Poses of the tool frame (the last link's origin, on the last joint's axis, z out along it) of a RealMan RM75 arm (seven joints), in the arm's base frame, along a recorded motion.
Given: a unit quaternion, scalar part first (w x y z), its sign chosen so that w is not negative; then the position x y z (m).
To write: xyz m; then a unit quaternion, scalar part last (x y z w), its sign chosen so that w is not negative. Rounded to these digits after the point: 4 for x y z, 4 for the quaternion.
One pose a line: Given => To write
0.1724 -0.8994 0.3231 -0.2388 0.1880 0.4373 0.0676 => 0.1880 0.4373 0.0676 -0.8994 0.3231 -0.2388 0.1724
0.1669 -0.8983 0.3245 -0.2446 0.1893 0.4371 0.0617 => 0.1893 0.4371 0.0617 -0.8983 0.3245 -0.2446 0.1669
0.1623 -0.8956 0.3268 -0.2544 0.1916 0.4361 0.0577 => 0.1916 0.4361 0.0577 -0.8956 0.3268 -0.2544 0.1623
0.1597 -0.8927 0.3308 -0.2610 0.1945 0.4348 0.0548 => 0.1945 0.4348 0.0548 -0.8927 0.3308 -0.2610 0.1597
